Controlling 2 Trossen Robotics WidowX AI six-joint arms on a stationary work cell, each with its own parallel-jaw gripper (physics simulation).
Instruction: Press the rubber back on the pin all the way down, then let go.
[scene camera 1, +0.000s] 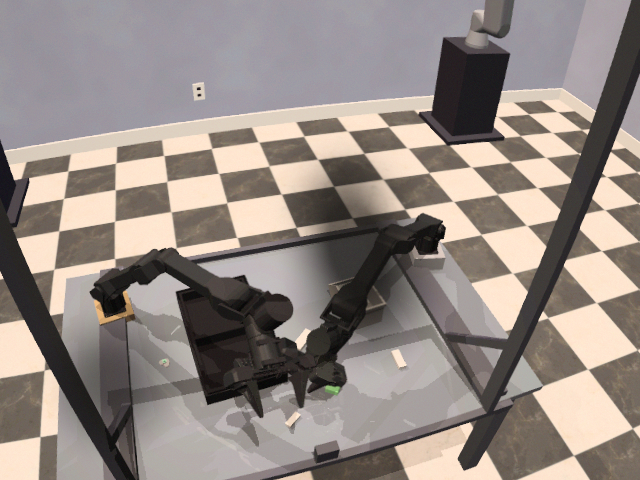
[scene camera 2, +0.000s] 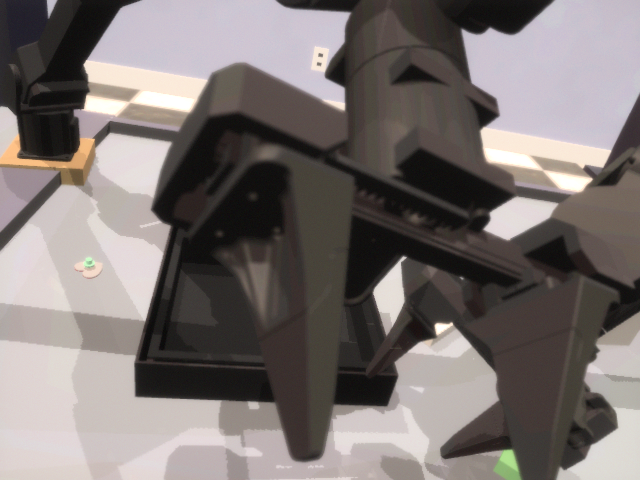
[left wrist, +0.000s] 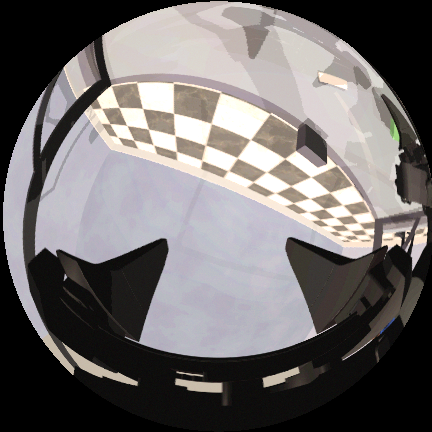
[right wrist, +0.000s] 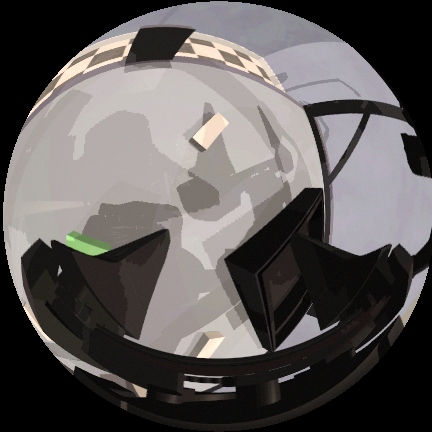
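Seen in the pictures: left gripper, fingertip midpoint: (scene camera 1: 282, 412) (scene camera 2: 439, 475) (left wrist: 228, 244); right gripper, fingertip midpoint: (scene camera 2: 404, 415) (right wrist: 233, 237); left arm's base at its link origin: (scene camera 1: 113, 307) (scene camera 2: 49, 150); right arm's base at its link origin: (scene camera 1: 426, 247).
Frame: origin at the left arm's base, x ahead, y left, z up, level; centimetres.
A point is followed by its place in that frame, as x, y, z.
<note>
A small pinkish pin (scene camera 1: 164, 362) {8.3, -23.8, -1.7} (scene camera 2: 93, 272) {8.9, -24.1, -2.3} lies on the table at the left of both scene views. A mint-green knob (scene camera 2: 88, 261) {8.4, -23.6, -1.3}, seemingly the rubber back, sits on top; how far down it sits is too small to tell. The pin does not show in the wrist views. My left gripper (scene camera 1: 280, 410) {24.8, -61.7, 18.4} (scene camera 2: 423, 467) {24.8, -61.7, 18.4} (left wrist: 228, 244) {24.8, -61.7, 18.4} is open and empty, high above the table, well to the right of the pin. My right gripper (scene camera 2: 406, 414) {34.9, -45.6, 0.3} (right wrist: 233, 237) {34.9, -45.6, 0.3} is open and empty, low beyond the left gripper and farther from the pin.
A black divided tray (scene camera 1: 222, 395) {18.3, -40.7, -0.2} (scene camera 2: 206, 382) {19.7, -40.9, -0.4} (right wrist: 270, 240) {31.1, -42.0, 0.0} stands between the pin and the grippers. A green block (scene camera 1: 332, 389) {43.4, -50.4, -1.0} (right wrist: 87, 245) {43.0, -50.4, -1.0} lies beside my right gripper. Beige blocks (scene camera 1: 293, 418) {31.4, -53.1, -1.7} (scene camera 1: 398, 359) {63.4, -50.2, -1.3} and a grey box (scene camera 1: 374, 315) {64.7, -35.9, 1.2} are farther right.
</note>
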